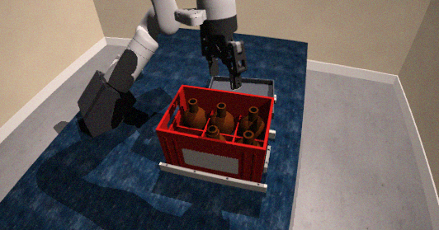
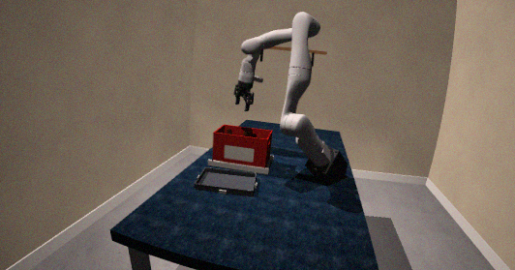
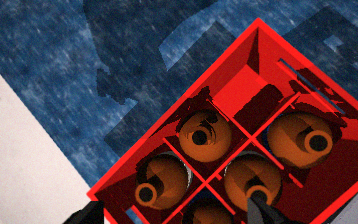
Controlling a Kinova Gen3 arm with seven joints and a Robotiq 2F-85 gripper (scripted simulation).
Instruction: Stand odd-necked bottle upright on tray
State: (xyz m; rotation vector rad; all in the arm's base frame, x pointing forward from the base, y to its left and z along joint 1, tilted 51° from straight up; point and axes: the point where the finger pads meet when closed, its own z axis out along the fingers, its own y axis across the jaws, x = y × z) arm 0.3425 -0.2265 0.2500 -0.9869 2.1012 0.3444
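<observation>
Now: the crate 3 cm behind my hand, 1 cm to the left of it and 22 cm below it. Round my hand: grey tray (11 cm behind, 27 cm to the left, 29 cm below).
</observation>
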